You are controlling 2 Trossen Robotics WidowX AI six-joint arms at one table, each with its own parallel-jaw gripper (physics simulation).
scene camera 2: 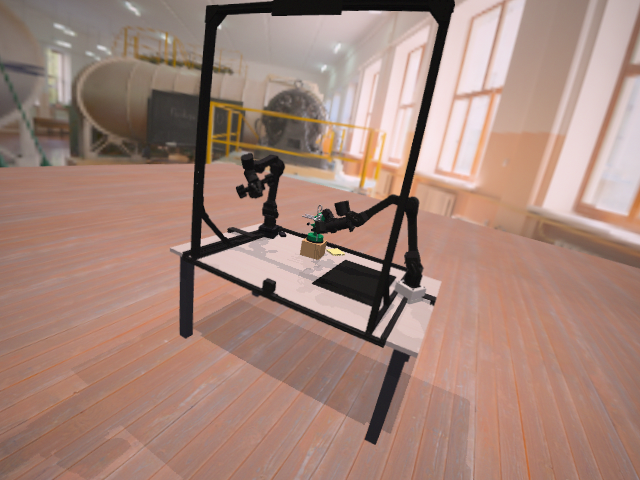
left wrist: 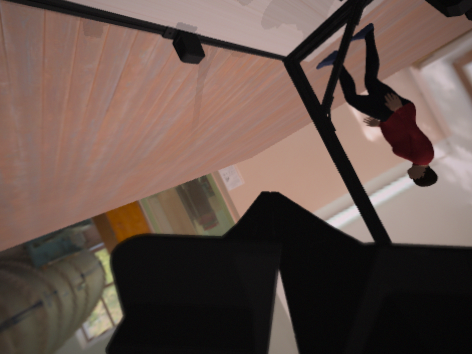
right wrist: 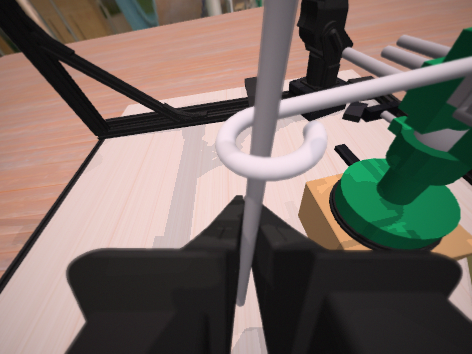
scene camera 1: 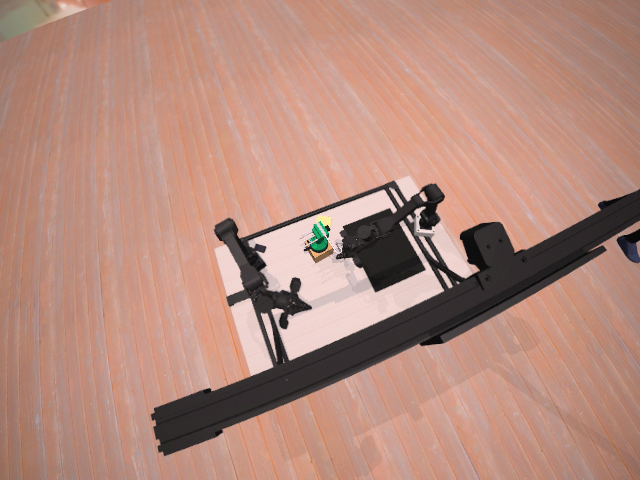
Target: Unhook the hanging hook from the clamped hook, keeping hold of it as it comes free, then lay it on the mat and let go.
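Where they show: left gripper, fingertip midpoint: [scene camera 2: 261,195] [left wrist: 268,199] [scene camera 1: 311,308]; right gripper, fingertip midpoint: [scene camera 2: 311,230] [right wrist: 243,202] [scene camera 1: 336,258]; left arm's base, link origin: [scene camera 2: 269,226] [right wrist: 319,82] [scene camera 1: 251,260]; right arm's base, link origin: [scene camera 2: 411,284] [scene camera 1: 425,224].
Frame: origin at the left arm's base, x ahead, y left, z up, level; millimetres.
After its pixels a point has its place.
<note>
A green clamp [right wrist: 375,204] @(x 317, y -190, z 55 mm) [scene camera 1: 319,236] @(x 306, y -186, z 164 mm) [scene camera 2: 316,230] stands on a tan wooden block [right wrist: 319,214] @(x 290, y -217, z 14 mm) [scene camera 2: 312,249] @(x 316, y -221, z -10 mm) and holds the white clamped hook [right wrist: 270,168] @(x 336, y -303, z 177 mm) level, its curl open to the side. My right gripper [right wrist: 243,202] @(x 305, y -304, z 119 mm) [scene camera 1: 339,248] @(x 305, y -304, z 119 mm) [scene camera 2: 320,221] @(x 305, y -304, z 119 mm) is shut on this shaft below the curl. My left gripper [left wrist: 268,199] @(x 67, y -428, z 268 mm) [scene camera 1: 304,307] @(x 67, y -428, z 268 mm) [scene camera 2: 244,190] is shut and empty, held high and far from the clamp. The black mat [scene camera 1: 394,262] @(x 562, y -478, z -55 mm) [scene camera 2: 351,281] @(x 550, y -418, z -55 mm) lies beside the block.
A black frame [scene camera 2: 205,119] @(x -169, y -546, z 562 mm) [left wrist: 333,140] @(x 637, y -803, z 260 mm) surrounds the pale table [scene camera 1: 328,314] @(x 129, y -451, z -60 mm) [right wrist: 129,182] @(x 41, y -478, z -60 mm). A small black camera block [scene camera 2: 269,286] @(x 232, y -705, z -23 mm) [left wrist: 188,47] @(x 216, y -673, z -19 mm) sits on the front rail. The left arm's base [right wrist: 320,42] @(x 25, y -37, z 91 mm) stands behind the clamp. A small yellow piece [scene camera 2: 336,251] @(x 438, y -60, z -49 mm) lies by the block.
</note>
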